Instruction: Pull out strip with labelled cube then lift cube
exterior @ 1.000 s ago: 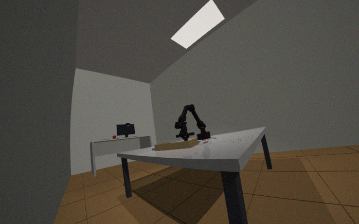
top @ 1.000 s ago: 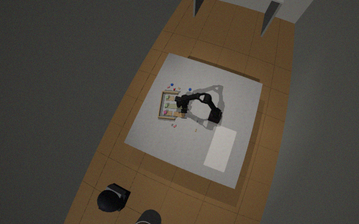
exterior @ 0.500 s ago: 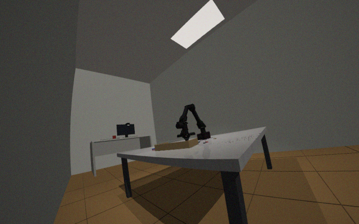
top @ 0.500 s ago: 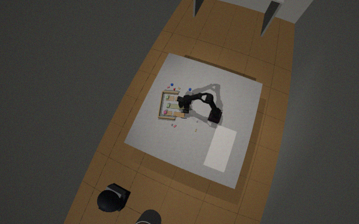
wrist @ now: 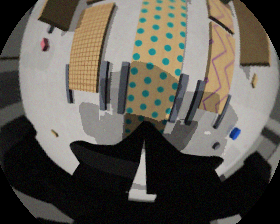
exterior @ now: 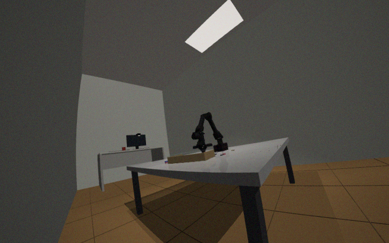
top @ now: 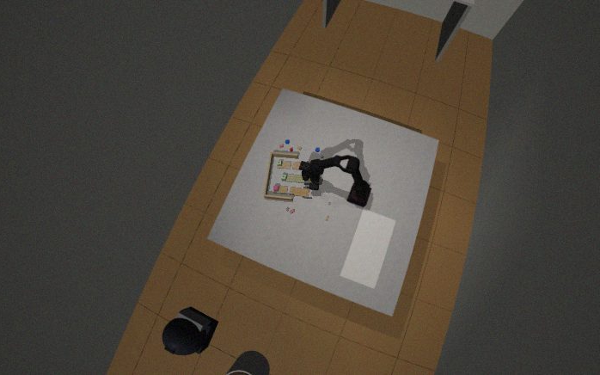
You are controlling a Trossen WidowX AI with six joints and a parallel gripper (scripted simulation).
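Right now the strip is 10 cm ahead of my gripper tip and 3 cm to the left of it.
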